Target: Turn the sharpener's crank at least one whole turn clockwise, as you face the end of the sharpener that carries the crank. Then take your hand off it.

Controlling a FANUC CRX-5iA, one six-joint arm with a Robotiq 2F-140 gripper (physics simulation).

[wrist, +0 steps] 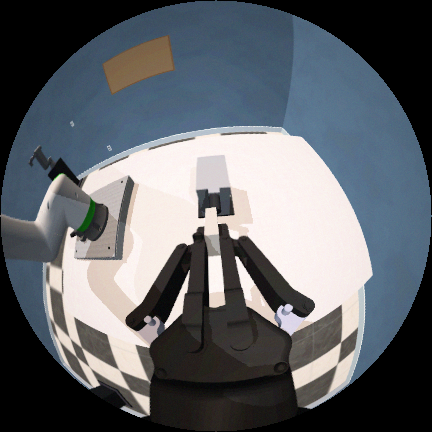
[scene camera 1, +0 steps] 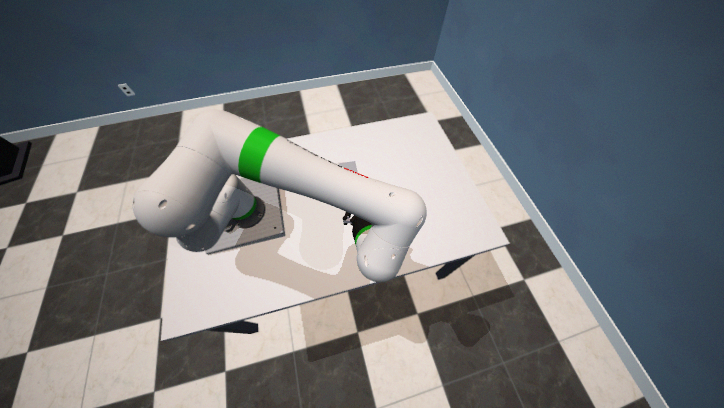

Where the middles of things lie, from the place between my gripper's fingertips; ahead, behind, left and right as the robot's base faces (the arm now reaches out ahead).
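Labels:
The sharpener [wrist: 211, 171] is there for me to see, 30 mm ahead of my hand and 120 mm to the left of it, and also 100 mm below it.

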